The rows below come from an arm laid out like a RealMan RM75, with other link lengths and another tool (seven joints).
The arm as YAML. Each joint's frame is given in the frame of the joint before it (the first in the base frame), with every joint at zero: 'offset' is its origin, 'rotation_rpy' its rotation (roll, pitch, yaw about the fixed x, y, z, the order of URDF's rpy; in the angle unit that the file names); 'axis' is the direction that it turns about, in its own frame. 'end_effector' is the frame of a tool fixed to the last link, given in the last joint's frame.
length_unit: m
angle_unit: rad
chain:
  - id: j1
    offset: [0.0, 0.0, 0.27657]
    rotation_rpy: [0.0, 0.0, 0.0]
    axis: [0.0, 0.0, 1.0]
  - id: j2
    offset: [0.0, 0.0, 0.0]
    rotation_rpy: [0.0, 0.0, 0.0]
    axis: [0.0, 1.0, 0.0]
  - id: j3
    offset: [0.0, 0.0, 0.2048]
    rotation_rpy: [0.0, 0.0, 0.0]
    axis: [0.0, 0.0, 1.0]
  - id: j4
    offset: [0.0, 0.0, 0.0]
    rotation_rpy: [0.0, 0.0, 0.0]
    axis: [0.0, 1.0, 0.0]
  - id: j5
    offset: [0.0, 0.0, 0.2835]
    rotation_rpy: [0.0, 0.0, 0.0]
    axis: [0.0, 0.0, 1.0]
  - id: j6
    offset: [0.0, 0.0, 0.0]
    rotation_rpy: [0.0, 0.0, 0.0]
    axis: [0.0, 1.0, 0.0]
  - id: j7
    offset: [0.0, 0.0, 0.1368]
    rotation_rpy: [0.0, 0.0, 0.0]
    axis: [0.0, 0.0, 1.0]
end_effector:
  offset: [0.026, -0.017, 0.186]
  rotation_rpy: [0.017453, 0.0, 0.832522]
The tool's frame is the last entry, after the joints.
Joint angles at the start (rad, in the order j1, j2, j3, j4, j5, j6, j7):
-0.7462 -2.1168 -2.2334 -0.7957 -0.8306 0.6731 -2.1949
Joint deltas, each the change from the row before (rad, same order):
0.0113 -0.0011 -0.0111 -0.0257 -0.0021 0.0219 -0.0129
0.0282 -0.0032 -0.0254 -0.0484 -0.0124 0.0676 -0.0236
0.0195 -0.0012 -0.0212 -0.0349 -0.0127 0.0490 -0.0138
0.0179 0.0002 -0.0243 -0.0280 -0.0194 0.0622 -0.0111
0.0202 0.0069 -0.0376 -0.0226 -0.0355 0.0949 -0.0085
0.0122 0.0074 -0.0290 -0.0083 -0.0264 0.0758 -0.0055
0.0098 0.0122 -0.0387 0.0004 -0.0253 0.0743 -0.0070
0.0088 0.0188 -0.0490 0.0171 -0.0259 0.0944 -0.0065
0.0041 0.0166 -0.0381 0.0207 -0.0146 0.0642 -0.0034
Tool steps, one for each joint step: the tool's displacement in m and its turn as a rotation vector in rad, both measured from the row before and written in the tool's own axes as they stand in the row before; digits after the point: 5 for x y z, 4 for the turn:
0.00002 -0.00528 -0.00519 0.0031 0.0073 -0.0195
-0.00205 -0.00175 -0.01082 -0.0172 0.0184 -0.0493
-0.00058 -0.00289 -0.00898 -0.0092 0.0159 -0.0344
0.00005 0.00190 -0.00884 -0.0231 0.0210 -0.0389
0.00018 0.00595 -0.01228 -0.0429 0.0339 -0.0544
0.00047 0.00755 -0.00885 -0.0398 0.0267 -0.0395
-0.00136 0.00457 -0.01074 -0.0334 0.0267 -0.0460
-0.00397 0.00967 -0.01226 -0.0506 0.0298 -0.0571
-0.00373 0.00628 -0.00907 -0.0337 0.0203 -0.0409

